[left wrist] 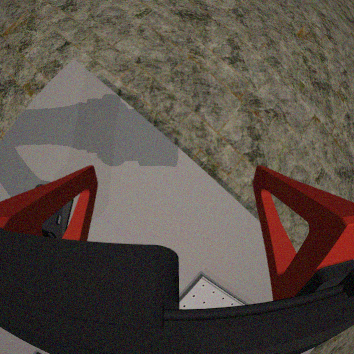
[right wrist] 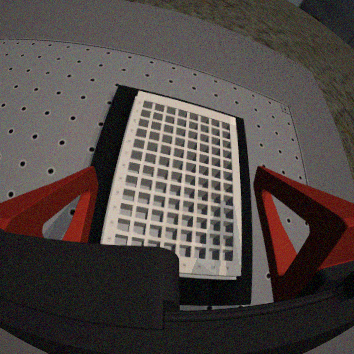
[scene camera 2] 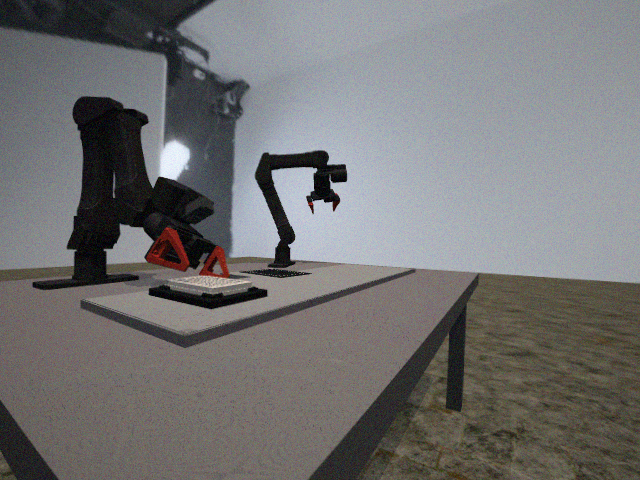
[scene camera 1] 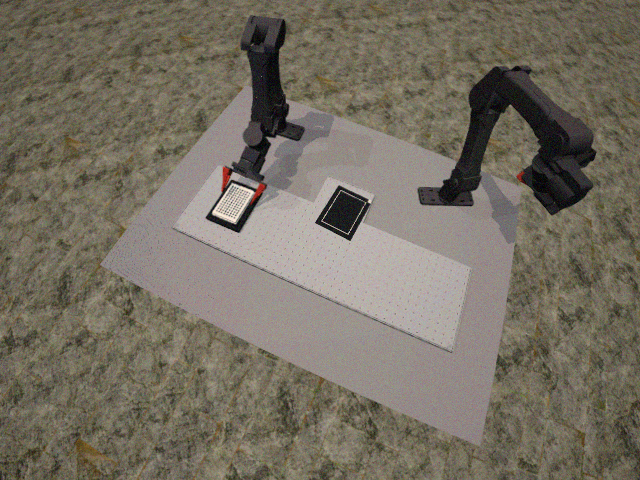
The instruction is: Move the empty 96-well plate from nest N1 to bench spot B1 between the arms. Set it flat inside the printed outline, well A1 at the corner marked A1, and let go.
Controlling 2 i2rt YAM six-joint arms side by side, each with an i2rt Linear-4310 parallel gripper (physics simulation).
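Places are measured from the left arm's base along level axes (x left, y ahead, z down), in metres.
Pixels of known places: left gripper, fingertip midpoint: (left wrist: 174, 174) (scene camera 2: 323, 212) (scene camera 1: 544, 198); right gripper, fingertip midpoint: (right wrist: 175, 174) (scene camera 2: 208, 273) (scene camera 1: 236, 198); left arm's base, origin of the base link: (scene camera 2: 282, 265) (scene camera 1: 445, 197); right arm's base, origin of the base link: (scene camera 2: 90, 282).
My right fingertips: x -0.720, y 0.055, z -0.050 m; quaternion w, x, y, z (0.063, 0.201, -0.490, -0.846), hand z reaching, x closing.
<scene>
For each thing: its top centre in the pictures, then the offset to it from my right fingertips. Level surfaces: height alone.
- white 96-well plate, middle of its top: (right wrist: 183, 171) (scene camera 2: 208, 280) (scene camera 1: 233, 201) dz +0.011, dx -0.011, dy +0.006 m
- black nest N1, middle of its top: (right wrist: 179, 177) (scene camera 2: 208, 285) (scene camera 1: 234, 203) dz +0.019, dx -0.011, dy +0.006 m
- black panel, middle of its top: (scene camera 2: 275, 272) (scene camera 1: 344, 211) dz +0.035, dx +0.347, dy +0.022 m
- pale perforated board, its level: dz +0.037 m
- grey table, its level: dz +0.050 m
The white 96-well plate (scene camera 1: 234, 202) (scene camera 2: 210, 283) (right wrist: 180, 180) lies flat in the black nest N1 (scene camera 1: 223, 224) (scene camera 2: 210, 301) (right wrist: 111, 140). My right gripper (scene camera 1: 237, 197) (scene camera 2: 206, 272) (right wrist: 175, 174) is open, with its red fingers at the two long sides of the plate; in the right wrist view a gap shows on each side. My left gripper (scene camera 2: 323, 211) (left wrist: 174, 174) is open and empty, high over the table. Bench spot B1 is a black panel (scene camera 1: 344, 210) (scene camera 2: 276, 272) with a thin white outline; its A1 mark is too small to read.
The pale perforated board (scene camera 1: 403, 268) (scene camera 2: 289, 300) bears the nest and lies on the grey table (scene camera 1: 289, 320) (scene camera 2: 232, 387). B1 lies between the two arm bases, at the board's rear edge. The left arm's base (scene camera 1: 445, 196) (scene camera 2: 282, 257) stands to the right of B1.
</scene>
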